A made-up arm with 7 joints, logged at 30 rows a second.
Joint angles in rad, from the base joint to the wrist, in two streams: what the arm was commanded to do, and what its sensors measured. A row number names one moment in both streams.
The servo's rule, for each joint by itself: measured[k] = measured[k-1] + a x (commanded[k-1-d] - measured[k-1]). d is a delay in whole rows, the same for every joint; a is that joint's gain. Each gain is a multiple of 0.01, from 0.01 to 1. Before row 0 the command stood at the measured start. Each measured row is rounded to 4 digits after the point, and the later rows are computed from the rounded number. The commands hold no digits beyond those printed.
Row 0, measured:
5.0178 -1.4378 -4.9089 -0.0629 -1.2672 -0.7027 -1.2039
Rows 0 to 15, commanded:
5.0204 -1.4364 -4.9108 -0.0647 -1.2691 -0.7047 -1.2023
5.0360 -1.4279 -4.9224 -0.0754 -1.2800 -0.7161 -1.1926
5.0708 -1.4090 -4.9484 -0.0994 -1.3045 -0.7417 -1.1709
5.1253 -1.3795 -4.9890 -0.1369 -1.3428 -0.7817 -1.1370
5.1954 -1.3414 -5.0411 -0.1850 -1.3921 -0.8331 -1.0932
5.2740 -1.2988 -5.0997 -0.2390 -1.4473 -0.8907 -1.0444
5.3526 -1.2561 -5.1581 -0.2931 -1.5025 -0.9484 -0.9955
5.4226 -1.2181 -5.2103 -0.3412 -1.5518 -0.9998 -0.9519
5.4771 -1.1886 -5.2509 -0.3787 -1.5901 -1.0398 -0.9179
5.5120 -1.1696 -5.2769 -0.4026 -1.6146 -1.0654 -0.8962
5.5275 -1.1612 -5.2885 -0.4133 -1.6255 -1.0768 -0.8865
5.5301 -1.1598 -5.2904 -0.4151 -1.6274 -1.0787 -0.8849
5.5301 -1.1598 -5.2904 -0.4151 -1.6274 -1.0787 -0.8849
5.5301 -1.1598 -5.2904 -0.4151 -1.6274 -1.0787 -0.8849
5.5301 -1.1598 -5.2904 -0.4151 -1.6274 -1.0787 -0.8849
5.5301 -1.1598 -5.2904 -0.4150 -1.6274 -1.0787 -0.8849
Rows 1 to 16, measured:
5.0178 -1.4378 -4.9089 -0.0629 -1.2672 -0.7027 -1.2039
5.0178 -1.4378 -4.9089 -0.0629 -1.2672 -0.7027 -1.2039
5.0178 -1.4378 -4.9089 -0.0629 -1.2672 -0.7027 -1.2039
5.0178 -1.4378 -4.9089 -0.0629 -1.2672 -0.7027 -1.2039
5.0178 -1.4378 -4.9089 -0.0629 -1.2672 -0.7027 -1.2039
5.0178 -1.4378 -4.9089 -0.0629 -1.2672 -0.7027 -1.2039
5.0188 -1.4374 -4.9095 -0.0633 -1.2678 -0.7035 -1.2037
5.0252 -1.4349 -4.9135 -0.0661 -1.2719 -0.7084 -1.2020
5.0421 -1.4282 -4.9243 -0.0738 -1.2830 -0.7214 -1.1973
5.0729 -1.4155 -4.9444 -0.0883 -1.3033 -0.7449 -1.1883
5.1182 -1.3962 -4.9744 -0.1105 -1.3335 -0.7793 -1.1740
5.1758 -1.3709 -5.0132 -0.1401 -1.3722 -0.8227 -1.1546
5.2412 -1.3411 -5.0581 -0.1753 -1.4165 -0.8717 -1.1307
5.3083 -1.3091 -5.1053 -0.2135 -1.4625 -0.9217 -1.1039
5.3708 -1.2778 -5.1504 -0.2515 -1.5059 -0.9678 -1.0760
5.4230 -1.2497 -5.1896 -0.2863 -1.5429 -1.0059 -1.0490
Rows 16 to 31, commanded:
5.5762 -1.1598 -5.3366 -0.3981 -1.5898 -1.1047 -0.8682
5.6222 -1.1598 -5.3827 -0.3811 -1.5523 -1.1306 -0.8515
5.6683 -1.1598 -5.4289 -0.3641 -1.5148 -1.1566 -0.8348
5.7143 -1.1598 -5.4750 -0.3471 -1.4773 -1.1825 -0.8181
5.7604 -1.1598 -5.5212 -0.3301 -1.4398 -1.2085 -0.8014
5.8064 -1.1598 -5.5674 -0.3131 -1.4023 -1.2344 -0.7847
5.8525 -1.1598 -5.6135 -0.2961 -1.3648 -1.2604 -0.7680
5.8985 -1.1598 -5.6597 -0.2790 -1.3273 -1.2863 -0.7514
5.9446 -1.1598 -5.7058 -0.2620 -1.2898 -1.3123 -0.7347
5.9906 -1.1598 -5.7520 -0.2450 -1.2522 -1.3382 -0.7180
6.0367 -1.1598 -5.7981 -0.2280 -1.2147 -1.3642 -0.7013
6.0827 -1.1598 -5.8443 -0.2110 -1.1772 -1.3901 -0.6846
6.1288 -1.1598 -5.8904 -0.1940 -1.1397 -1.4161 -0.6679
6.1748 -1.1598 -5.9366 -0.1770 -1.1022 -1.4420 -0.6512
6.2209 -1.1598 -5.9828 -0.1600 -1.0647 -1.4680 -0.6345
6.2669 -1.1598 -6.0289 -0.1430 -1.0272 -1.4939 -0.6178
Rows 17 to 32, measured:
5.4617 -1.2267 -5.2203 -0.3155 -1.5710 -1.0336 -1.0246
5.4870 -1.2093 -5.2420 -0.3384 -1.5902 -1.0512 -1.0036
5.5029 -1.1964 -5.2570 -0.3560 -1.6028 -1.0619 -0.9858
5.5130 -1.1869 -5.2674 -0.3696 -1.6112 -1.0685 -0.9707
5.5193 -1.1799 -5.2745 -0.3801 -1.6167 -1.0725 -0.9578
5.5233 -1.1747 -5.2794 -0.3881 -1.6203 -1.0749 -0.9469
5.5429 -1.1708 -5.2971 -0.3904 -1.6099 -1.0865 -0.9351
5.5722 -1.1679 -5.3236 -0.3883 -1.5903 -1.1037 -0.9226
5.6078 -1.1658 -5.3562 -0.3827 -1.5646 -1.1243 -0.9094
5.6472 -1.1642 -5.3930 -0.3745 -1.5349 -1.1470 -0.8957
5.6891 -1.1631 -5.4327 -0.3643 -1.5026 -1.1710 -0.8816
5.7325 -1.1622 -5.4745 -0.3525 -1.4685 -1.1957 -0.8671
5.7769 -1.1616 -5.5176 -0.3395 -1.4332 -1.2209 -0.8522
5.8219 -1.1611 -5.5617 -0.3256 -1.3972 -1.2464 -0.8371
5.8673 -1.1608 -5.6064 -0.3110 -1.3607 -1.2721 -0.8217
5.9129 -1.1605 -5.6515 -0.2958 -1.3238 -1.2979 -0.8061

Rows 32 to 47, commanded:
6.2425 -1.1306 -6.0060 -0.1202 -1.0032 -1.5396 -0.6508
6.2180 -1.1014 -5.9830 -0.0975 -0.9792 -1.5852 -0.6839
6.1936 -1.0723 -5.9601 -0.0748 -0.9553 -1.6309 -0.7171
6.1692 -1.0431 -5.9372 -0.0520 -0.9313 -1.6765 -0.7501
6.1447 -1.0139 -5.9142 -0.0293 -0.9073 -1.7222 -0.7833
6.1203 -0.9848 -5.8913 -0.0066 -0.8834 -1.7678 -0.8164
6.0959 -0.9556 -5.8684 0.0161 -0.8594 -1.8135 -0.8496
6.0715 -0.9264 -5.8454 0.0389 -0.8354 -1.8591 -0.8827
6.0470 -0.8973 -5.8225 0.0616 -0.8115 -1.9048 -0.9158
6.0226 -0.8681 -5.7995 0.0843 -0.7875 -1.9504 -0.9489
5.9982 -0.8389 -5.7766 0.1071 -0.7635 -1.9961 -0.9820
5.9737 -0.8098 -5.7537 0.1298 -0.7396 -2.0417 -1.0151
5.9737 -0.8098 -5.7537 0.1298 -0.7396 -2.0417 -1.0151
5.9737 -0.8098 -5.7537 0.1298 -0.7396 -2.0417 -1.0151
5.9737 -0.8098 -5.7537 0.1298 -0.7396 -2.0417 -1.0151
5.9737 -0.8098 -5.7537 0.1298 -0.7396 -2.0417 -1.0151
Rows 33 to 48, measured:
5.9587 -1.1603 -5.6969 -0.2802 -1.2867 -1.3238 -0.7904
6.0046 -1.1602 -5.7426 -0.2643 -1.2495 -1.3497 -0.7745
6.0506 -1.1601 -5.7884 -0.2481 -1.2122 -1.3756 -0.7585
6.0966 -1.1600 -5.8343 -0.2317 -1.1748 -1.4015 -0.7424
6.1426 -1.1599 -5.8803 -0.2152 -1.1374 -1.4274 -0.7262
6.1886 -1.1599 -5.9264 -0.1986 -1.0999 -1.4533 -0.7099
6.2085 -1.1523 -5.9511 -0.1806 -1.0670 -1.4870 -0.7010
6.2120 -1.1391 -5.9610 -0.1615 -1.0371 -1.5253 -0.6984
6.2052 -1.1217 -5.9607 -0.1416 -1.0093 -1.5665 -0.7012
6.1919 -1.1013 -5.9534 -0.1210 -0.9828 -1.6094 -0.7085
6.1744 -1.0786 -5.9412 -0.0999 -0.9571 -1.6534 -0.7197
6.1544 -1.0542 -5.9257 -0.0784 -0.9320 -1.6980 -0.7342
6.1328 -1.0286 -5.9079 -0.0567 -0.9073 -1.7430 -0.7515
6.1101 -1.0020 -5.8885 -0.0347 -0.8829 -1.7883 -0.7712
6.0868 -0.9748 -5.8680 -0.0126 -0.8586 -1.8337 -0.7929
6.0630 -0.9471 -5.8468 0.0097 -0.8344 -1.8792 -0.8163

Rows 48 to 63, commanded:
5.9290 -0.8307 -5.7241 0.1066 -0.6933 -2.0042 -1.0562
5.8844 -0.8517 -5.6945 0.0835 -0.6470 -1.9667 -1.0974
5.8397 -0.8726 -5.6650 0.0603 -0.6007 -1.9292 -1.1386
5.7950 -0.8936 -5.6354 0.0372 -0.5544 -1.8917 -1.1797
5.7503 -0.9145 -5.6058 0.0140 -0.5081 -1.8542 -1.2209
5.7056 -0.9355 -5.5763 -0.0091 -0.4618 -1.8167 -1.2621
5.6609 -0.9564 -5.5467 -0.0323 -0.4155 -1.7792 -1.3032
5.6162 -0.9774 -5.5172 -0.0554 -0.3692 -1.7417 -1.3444
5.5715 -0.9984 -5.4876 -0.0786 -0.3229 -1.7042 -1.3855
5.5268 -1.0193 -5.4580 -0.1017 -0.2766 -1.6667 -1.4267
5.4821 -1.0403 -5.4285 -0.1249 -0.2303 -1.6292 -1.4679
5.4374 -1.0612 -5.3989 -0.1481 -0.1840 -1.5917 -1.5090
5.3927 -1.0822 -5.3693 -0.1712 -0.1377 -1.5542 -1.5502
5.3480 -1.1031 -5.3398 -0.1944 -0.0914 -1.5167 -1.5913
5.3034 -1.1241 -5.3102 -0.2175 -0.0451 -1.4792 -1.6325
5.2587 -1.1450 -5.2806 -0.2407 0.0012 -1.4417 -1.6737
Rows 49 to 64, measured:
6.0390 -0.9190 -5.8250 0.0321 -0.8103 -1.9248 -0.8412
6.0148 -0.8906 -5.8029 0.0546 -0.7863 -1.9704 -0.8673
5.9996 -0.8696 -5.7876 0.0719 -0.7704 -1.9982 -0.8895
5.9900 -0.8541 -5.7771 0.0852 -0.7599 -2.0152 -0.9083
5.9840 -0.8426 -5.7698 0.0955 -0.7530 -2.0255 -0.9243
5.9802 -0.8341 -5.7648 0.1034 -0.7484 -2.0318 -0.9379
5.9613 -0.8332 -5.7522 0.1041 -0.7297 -2.0210 -0.9556
5.9328 -0.8380 -5.7343 0.0994 -0.7016 -1.9998 -0.9769
5.8984 -0.8470 -5.7128 0.0904 -0.6673 -1.9723 -1.0012
5.8601 -0.8591 -5.6888 0.0782 -0.6289 -1.9409 -1.0280
5.8195 -0.8735 -5.6631 0.0634 -0.5878 -1.9071 -1.0569
5.7774 -0.8896 -5.6362 0.0467 -0.5450 -1.8718 -1.0877
5.7343 -0.9070 -5.6085 0.0285 -0.5010 -1.8357 -1.1200
5.6906 -0.9253 -5.5802 0.0092 -0.4562 -1.7990 -1.1537
5.6465 -0.9443 -5.5515 -0.0110 -0.4109 -1.7620 -1.1885
5.6022 -0.9638 -5.5225 -0.0319 -0.3652 -1.7248 -1.2242

